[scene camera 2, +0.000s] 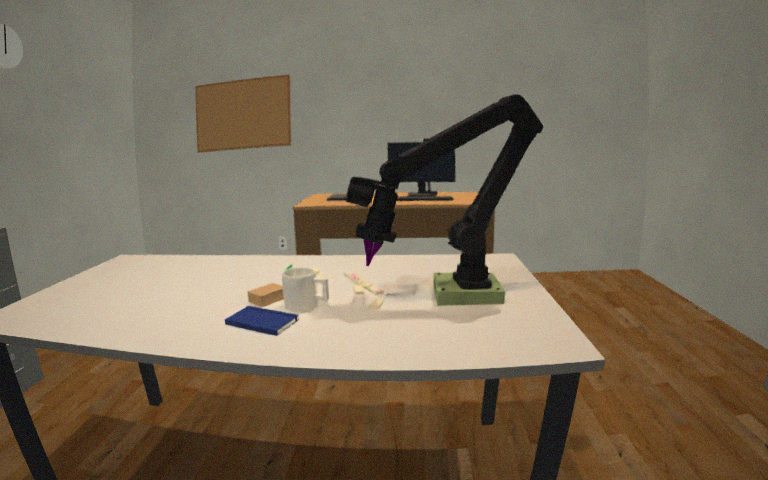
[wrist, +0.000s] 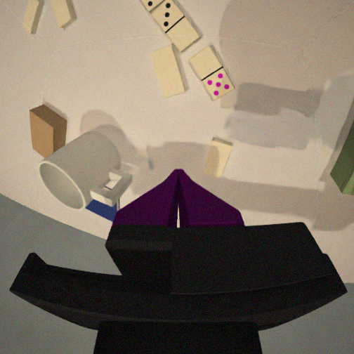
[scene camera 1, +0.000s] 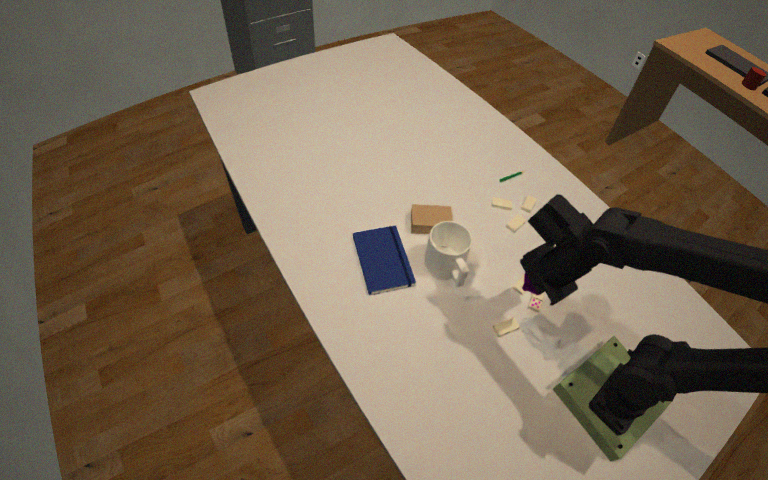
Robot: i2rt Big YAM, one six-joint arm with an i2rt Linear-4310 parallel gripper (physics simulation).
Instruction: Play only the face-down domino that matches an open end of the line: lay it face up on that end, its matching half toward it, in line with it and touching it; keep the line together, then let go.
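Pixels of known places: gripper, fingertip midpoint: [scene camera 2: 367, 265] [scene camera 1: 525, 288]; arm's base at its link origin: [scene camera 2: 471, 282] [scene camera 1: 618, 400].
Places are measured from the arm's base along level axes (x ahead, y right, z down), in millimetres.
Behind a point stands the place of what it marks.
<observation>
In the wrist view a domino [wrist: 175, 25] with three black pips on one half and a blank half lies in the line at the top. A face-up domino [wrist: 211, 72] [scene camera 1: 535, 303] {x 261, y 52, z 25 mm}, blank on one half and with magenta pips on the other, lies near the blank end, a small gap apart and slightly offset, its blank half toward it. A face-down domino [wrist: 168, 70] lies beside them. Another face-down domino [wrist: 218, 157] [scene camera 1: 505, 326] {x 269, y -43, z 25 mm} lies apart. My gripper [wrist: 178, 175] [scene camera 2: 368, 264] {x 287, y -1, z -64 mm} is shut and empty above the table. In scene camera 1 the arm hides part of the line.
A white mug [scene camera 1: 448, 249] {x 486, y 0, z 26 mm} [scene camera 2: 300, 289] {x 461, y -74, z -29 mm} [wrist: 80, 167] stands beside a brown block [scene camera 1: 431, 219] {x 563, y 15, z 3 mm} [scene camera 2: 265, 294] {x 568, y -17, z 3 mm} [wrist: 48, 131] and a blue notebook [scene camera 1: 383, 259] {x 554, y -137, z 21 mm} [scene camera 2: 261, 320] {x 555, y -153, z 21 mm}. Face-down dominoes [scene camera 1: 501, 203] {x 502, y 214, z 25 mm} [scene camera 1: 528, 203] {x 457, y 275, z 25 mm} [scene camera 1: 515, 223] {x 436, y 192, z 25 mm} and a green pencil [scene camera 1: 510, 176] {x 553, y 317, z 28 mm} lie farther off. The green base [scene camera 1: 589, 390] {x 58, y -31, z -2 mm} [scene camera 2: 468, 297] {x 29, y -77, z 14 mm} carries the arm.
</observation>
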